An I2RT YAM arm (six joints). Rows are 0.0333 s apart.
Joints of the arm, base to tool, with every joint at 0 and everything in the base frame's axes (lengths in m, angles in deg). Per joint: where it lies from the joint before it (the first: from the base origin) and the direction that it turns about. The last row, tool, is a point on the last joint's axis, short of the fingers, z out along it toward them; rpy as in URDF.
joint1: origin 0 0 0.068 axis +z
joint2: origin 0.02 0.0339 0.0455 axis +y
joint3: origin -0.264 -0.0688 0 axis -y
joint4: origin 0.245 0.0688 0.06 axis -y
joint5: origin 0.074 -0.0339 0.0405 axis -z
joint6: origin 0.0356 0 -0.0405 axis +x
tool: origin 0 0 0 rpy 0 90 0
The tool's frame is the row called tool.
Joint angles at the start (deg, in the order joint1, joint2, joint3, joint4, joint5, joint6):
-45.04 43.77 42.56 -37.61 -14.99 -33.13
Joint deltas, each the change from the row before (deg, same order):
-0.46 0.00 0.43 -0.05 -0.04 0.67
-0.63 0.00 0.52 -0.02 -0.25 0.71
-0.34 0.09 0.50 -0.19 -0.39 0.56
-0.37 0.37 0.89 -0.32 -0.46 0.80
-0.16 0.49 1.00 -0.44 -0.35 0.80
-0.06 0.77 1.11 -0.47 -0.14 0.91
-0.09 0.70 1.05 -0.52 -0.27 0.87
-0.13 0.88 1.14 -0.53 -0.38 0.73
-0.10 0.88 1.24 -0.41 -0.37 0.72
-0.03 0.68 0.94 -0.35 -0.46 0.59
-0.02 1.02 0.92 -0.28 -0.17 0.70
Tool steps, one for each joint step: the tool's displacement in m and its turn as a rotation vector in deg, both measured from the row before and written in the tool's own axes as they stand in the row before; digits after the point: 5 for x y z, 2 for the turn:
-0.00116 -0.00177 -0.00172 0.51 -0.20 0.85
-0.00146 -0.00223 -0.00212 0.52 -0.36 0.96
-0.00151 -0.00132 -0.00154 0.04 -0.29 0.70
-0.00286 -0.00207 -0.00179 -0.01 -0.30 0.96
-0.00335 -0.00174 -0.00155 -0.15 -0.19 0.87
-0.00370 -0.00196 -0.00073 -0.14 0.05 0.98
-0.00341 -0.00171 -0.00080 -0.24 0.04 0.97
-0.00369 -0.00200 -0.00038 -0.35 0.08 0.89
-0.00437 -0.00210 -0.00066 -0.27 -0.10 0.79
-0.00335 -0.00131 -0.00038 -0.43 -0.12 0.64
-0.00313 -0.00189 0.00117 -0.29 0.26 0.83

